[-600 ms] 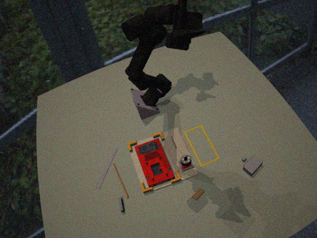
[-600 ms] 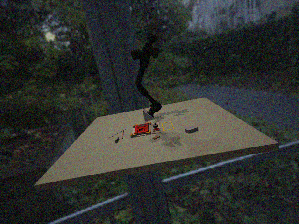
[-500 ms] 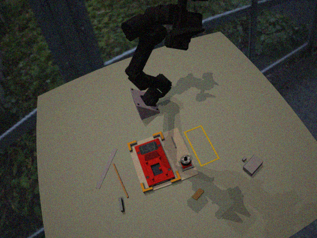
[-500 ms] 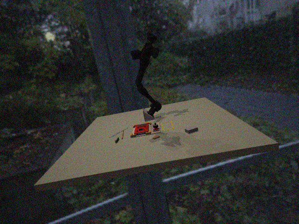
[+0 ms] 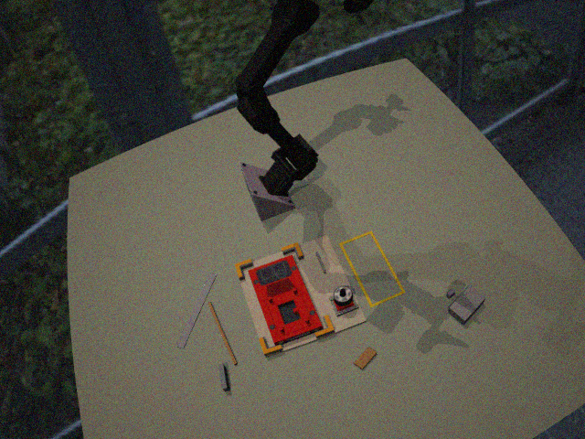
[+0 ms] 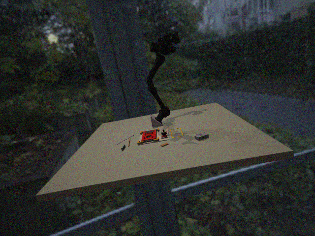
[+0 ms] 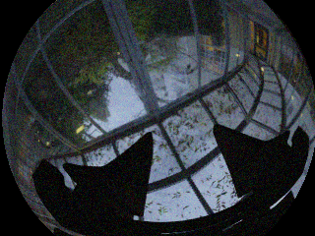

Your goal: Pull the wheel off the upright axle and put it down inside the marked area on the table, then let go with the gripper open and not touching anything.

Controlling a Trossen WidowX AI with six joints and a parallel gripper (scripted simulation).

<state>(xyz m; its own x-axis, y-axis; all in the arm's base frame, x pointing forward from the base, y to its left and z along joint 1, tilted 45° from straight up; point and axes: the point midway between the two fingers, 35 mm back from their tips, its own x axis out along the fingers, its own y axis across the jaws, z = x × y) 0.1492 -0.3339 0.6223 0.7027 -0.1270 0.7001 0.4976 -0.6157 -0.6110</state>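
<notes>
Right now my gripper tip is 710 mm above the brown block, 250 mm to the left of it and 240 mm short of it. The rest, counted from my gripper tip: grey block (700 mm below, 270 mm ahead); orange rod (710 mm below, 480 mm to the right, 30 mm ahead); grey strip (710 mm below, 520 mm to the right, 60 mm behind).
</notes>
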